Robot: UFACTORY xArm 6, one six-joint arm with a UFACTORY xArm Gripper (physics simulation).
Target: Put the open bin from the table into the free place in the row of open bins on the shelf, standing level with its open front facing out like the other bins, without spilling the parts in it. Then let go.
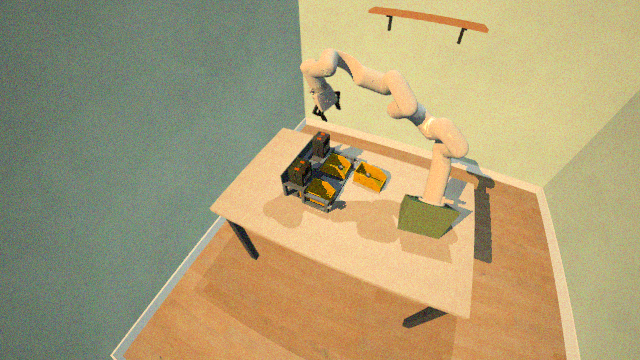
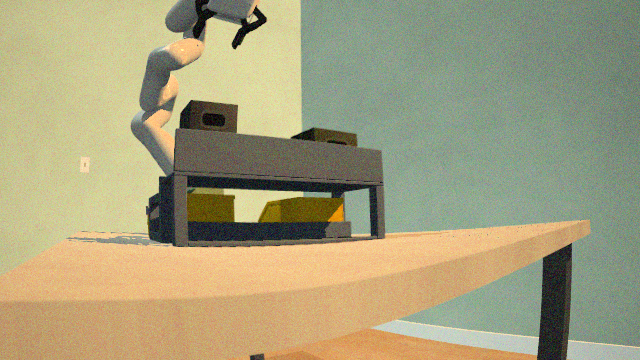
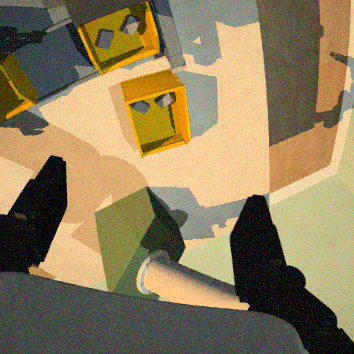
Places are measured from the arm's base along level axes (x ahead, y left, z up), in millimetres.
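Pixels of known places: gripper, fingertip midpoint: (image 1: 332,114) (image 2: 213,41) (image 3: 152,199); arm's base, link origin: (image 1: 431,202) (image 3: 152,270).
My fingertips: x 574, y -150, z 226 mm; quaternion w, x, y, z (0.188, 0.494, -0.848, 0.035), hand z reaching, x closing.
Note:
Ahead of a thing's pixels: the offset from my fingertips to its top centre. "spot": to the spot under its first point.
The open bin {spot: dx -239, dy +35, dz -350 mm} (image 1: 367,181) (image 3: 155,127) is yellow and stands upright on the table in front of the shelf, with grey parts in it. The grey shelf (image 1: 316,201) (image 2: 280,157) (image 3: 172,40) holds two similar bins on its lower level: one bin {spot: dx -23, dy -40, dz -388 mm} (image 1: 336,166) (image 3: 120,40) nearest the table bin, and another bin {spot: dx -7, dy +166, dz -387 mm} (image 1: 320,189) (image 3: 17,87) at the other end. A gap lies between them. My gripper (image 1: 332,114) (image 2: 216,41) (image 3: 152,199) is open and empty, high above the shelf and well apart from the table bin.
Two dark boxes, one box {dx +87, dy +206, dz -198 mm} (image 1: 300,172) (image 2: 332,136) and another box {dx +73, dy -25, dz -173 mm} (image 1: 321,145) (image 2: 220,117), stand on the shelf's higher rear level. The green base block (image 1: 427,217) (image 3: 125,225) stands under the arm. An orange wall shelf (image 1: 430,19) hangs on the wall behind.

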